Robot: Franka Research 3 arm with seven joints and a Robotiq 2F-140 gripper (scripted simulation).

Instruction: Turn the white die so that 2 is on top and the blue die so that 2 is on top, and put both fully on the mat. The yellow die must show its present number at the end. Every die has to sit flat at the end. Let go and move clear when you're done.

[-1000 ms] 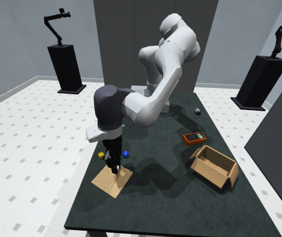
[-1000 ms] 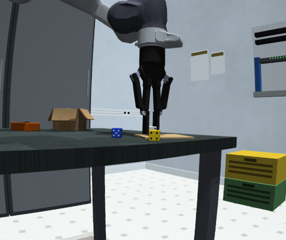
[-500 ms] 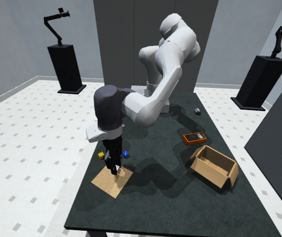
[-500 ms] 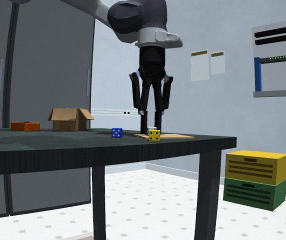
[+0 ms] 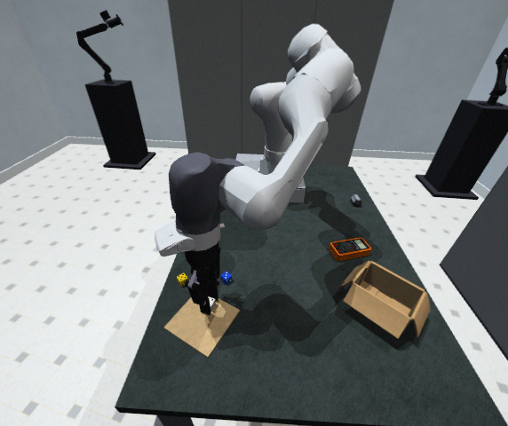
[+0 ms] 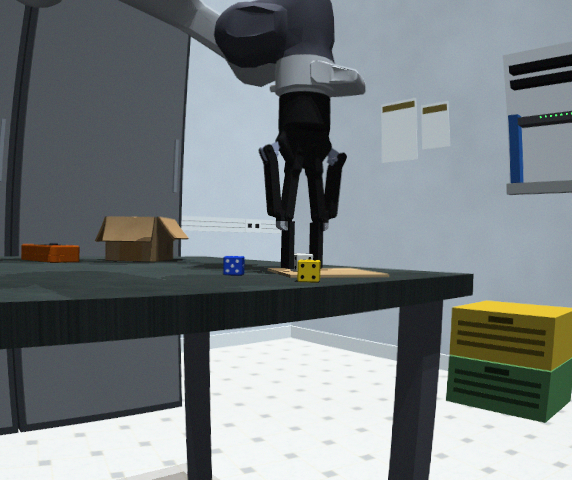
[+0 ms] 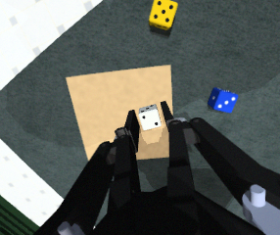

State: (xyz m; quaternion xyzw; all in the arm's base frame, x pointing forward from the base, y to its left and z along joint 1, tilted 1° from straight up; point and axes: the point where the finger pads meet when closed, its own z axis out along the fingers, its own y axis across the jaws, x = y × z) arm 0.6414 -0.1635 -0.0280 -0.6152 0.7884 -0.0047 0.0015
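Now: the white die 20 mm below my hand. From my hand the other things lie so: tan mat 40 mm below, 40 mm ahead, 10 mm to the right; blue die 90 mm behind, 30 mm to the left, 30 mm below; yellow die 100 mm to the right, 70 mm behind, 30 mm below.
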